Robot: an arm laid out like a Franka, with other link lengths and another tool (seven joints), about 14 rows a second.
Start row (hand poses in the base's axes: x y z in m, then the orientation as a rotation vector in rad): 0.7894 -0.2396 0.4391 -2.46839 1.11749 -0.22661
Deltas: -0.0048 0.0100 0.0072 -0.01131 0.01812 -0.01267; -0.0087 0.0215 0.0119 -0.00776 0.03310 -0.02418; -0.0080 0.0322 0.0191 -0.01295 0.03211 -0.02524; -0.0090 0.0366 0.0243 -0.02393 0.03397 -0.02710; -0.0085 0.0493 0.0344 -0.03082 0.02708 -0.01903; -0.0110 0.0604 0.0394 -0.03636 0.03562 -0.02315; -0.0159 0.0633 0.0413 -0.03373 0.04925 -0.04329; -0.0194 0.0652 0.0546 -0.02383 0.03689 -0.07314; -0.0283 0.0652 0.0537 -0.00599 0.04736 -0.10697; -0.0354 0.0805 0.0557 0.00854 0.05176 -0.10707
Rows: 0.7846 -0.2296 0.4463 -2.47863 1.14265 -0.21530; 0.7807 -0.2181 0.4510 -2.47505 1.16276 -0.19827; 0.7814 -0.2074 0.4582 -2.47870 1.16453 -0.20296; 0.7804 -0.2030 0.4634 -2.48805 1.16941 -0.20796; 0.7809 -0.1903 0.4735 -2.49578 1.15743 -0.21823; 0.7784 -0.1792 0.4785 -2.50164 1.16706 -0.21239; 0.7735 -0.1763 0.4804 -2.49363 1.19782 -0.20001; 0.7700 -0.1744 0.4937 -2.46427 1.22866 -0.21798; 0.7611 -0.1744 0.4928 -2.43347 1.27211 -0.20416; 0.7540 -0.1591 0.4948 -2.42224 1.27132 -0.18995
